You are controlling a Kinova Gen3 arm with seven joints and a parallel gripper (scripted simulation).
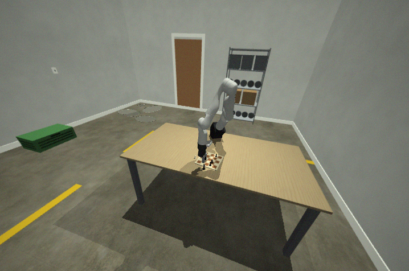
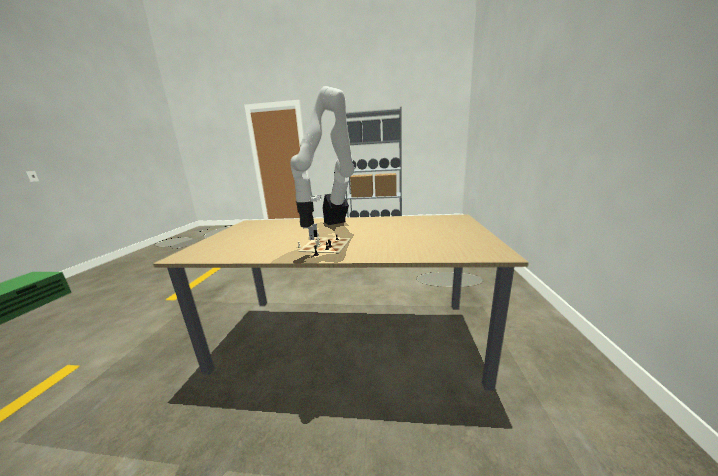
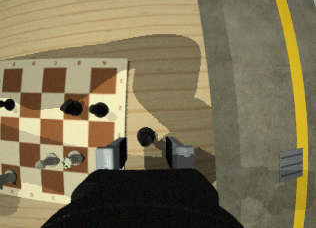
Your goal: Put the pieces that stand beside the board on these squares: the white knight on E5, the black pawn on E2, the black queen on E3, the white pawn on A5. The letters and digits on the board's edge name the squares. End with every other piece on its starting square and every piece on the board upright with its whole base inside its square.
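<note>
Now: hand 8 cm above the black queen. Also, from my hand: black pawn: 22 cm behind, 9 cm below; chessboard: 14 cm behind, 10 cm below, 2 cm to the right; white pawn: 15 cm to the right, 9 cm below, 8 cm behind.
</note>
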